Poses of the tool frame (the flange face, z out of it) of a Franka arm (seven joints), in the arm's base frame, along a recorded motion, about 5 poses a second.
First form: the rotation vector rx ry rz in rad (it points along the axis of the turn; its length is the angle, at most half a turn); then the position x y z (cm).
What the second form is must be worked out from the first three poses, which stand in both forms.
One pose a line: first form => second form
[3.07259 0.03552 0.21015 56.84 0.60 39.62] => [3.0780 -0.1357 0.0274 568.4 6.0 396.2]
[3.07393 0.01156 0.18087 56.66 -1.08 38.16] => [3.0785 -0.1172 0.0112 566.6 -10.8 381.6]
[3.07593 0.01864 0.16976 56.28 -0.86 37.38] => [3.0797 -0.1098 0.0155 562.8 -8.6 373.8]
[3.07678 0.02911 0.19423 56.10 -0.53 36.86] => [3.0815 -0.1254 0.0227 561.0 -5.3 368.6]
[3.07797 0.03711 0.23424 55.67 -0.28 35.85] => [3.0848 -0.1511 0.0284 556.7 -2.8 358.5]
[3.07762 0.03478 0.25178 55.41 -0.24 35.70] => [3.0857 -0.1625 0.0272 554.1 -2.4 357.0]
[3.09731 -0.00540 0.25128 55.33 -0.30 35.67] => [3.1074 -0.1619 -0.0007 553.3 -3.0 356.7]
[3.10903 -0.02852 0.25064 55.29 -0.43 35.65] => [3.1205 -0.1611 -0.0166 552.9 -4.3 356.5]
